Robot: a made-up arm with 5 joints.
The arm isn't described. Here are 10 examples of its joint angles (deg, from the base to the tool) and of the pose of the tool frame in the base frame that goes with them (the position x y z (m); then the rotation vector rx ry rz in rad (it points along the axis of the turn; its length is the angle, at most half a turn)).
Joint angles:
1: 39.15 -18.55 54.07 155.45 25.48
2: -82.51 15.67 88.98 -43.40 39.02
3: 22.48 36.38 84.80 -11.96 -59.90
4: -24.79 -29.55 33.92 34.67 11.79
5: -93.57 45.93 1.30 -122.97 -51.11
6: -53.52 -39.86 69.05 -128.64 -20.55
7: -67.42 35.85 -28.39 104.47 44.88
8: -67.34 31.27 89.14 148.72 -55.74
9: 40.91 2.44 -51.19 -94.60 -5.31
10: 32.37 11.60 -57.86 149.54 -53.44
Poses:
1: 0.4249 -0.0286 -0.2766 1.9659 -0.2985 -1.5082
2: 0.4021 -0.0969 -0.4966 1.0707 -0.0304 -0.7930
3: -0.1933 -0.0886 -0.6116 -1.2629 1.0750 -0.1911
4: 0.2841 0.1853 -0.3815 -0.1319 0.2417 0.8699
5: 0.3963 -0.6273 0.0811 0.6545 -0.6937 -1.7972
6: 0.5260 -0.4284 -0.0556 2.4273 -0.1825 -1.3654
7: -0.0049 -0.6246 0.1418 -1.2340 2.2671 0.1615
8: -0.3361 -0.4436 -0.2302 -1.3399 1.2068 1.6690
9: -0.2387 0.2355 0.5077 1.4984 -1.0220 1.3545
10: 0.2069 -0.1627 0.4824 2.4751 1.2334 1.3977
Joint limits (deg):
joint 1: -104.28..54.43
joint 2: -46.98..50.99
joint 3: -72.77..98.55
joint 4: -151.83..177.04
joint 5: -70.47..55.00
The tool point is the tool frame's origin. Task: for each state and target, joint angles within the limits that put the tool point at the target. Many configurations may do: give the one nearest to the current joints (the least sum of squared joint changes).
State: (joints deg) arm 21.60 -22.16 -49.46 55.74 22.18
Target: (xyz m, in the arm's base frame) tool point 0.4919 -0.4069 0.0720
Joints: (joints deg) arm -8.60 -30.08 -56.32 79.03 22.69
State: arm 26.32 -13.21 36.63 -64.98 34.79
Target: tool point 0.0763 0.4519 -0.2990
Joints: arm 14.76 -0.50 53.30 -40.97 48.23
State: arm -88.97 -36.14 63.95 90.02 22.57
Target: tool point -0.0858 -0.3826 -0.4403
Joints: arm -89.50 -26.77 33.02 103.09 14.66
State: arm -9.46 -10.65 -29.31 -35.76 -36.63
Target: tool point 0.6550 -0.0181 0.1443
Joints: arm -39.23 -0.32 -27.81 -36.50 -31.65
